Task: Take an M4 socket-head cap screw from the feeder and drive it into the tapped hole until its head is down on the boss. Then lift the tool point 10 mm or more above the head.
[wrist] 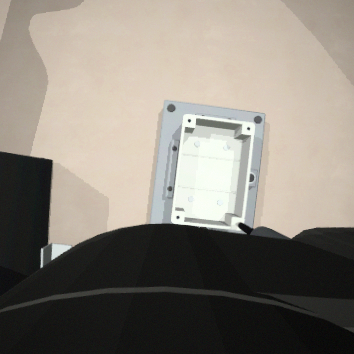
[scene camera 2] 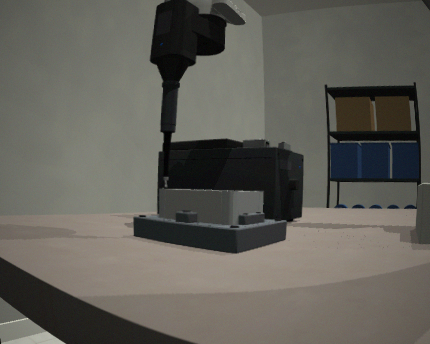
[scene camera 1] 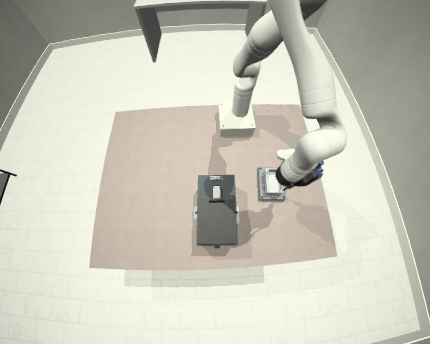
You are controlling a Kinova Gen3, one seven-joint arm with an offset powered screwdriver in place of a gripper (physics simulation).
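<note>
The screwdriver point(scene camera 1: 284, 189) point(scene camera 2: 166, 175) point(wrist: 241, 225) points straight down at a corner of the pale open box point(scene camera 2: 200, 206) point(wrist: 210, 170). A small silver screw point(scene camera 2: 166, 182) is on the bit tip, upright, its lower end at the box's top rim in scene view 2. Whether its thread is in the hole cannot be told. In the wrist view the bit is over the lower right corner boss, and the hole there is hidden. The box sits on a grey fixture plate point(scene camera 1: 261, 195) point(scene camera 2: 190, 238) point(wrist: 160, 200). The dark feeder point(scene camera 1: 216, 225) point(scene camera 2: 250, 175) point(wrist: 25, 200) stands beside it.
The arm's base point(scene camera 1: 237, 125) stands at the back of the pinkish table top point(scene camera 1: 150, 175). Low clamp blocks point(scene camera 2: 186, 216) stand on the plate beside the box. A shelf rack point(scene camera 2: 372, 136) with brown and blue boxes is in the background.
</note>
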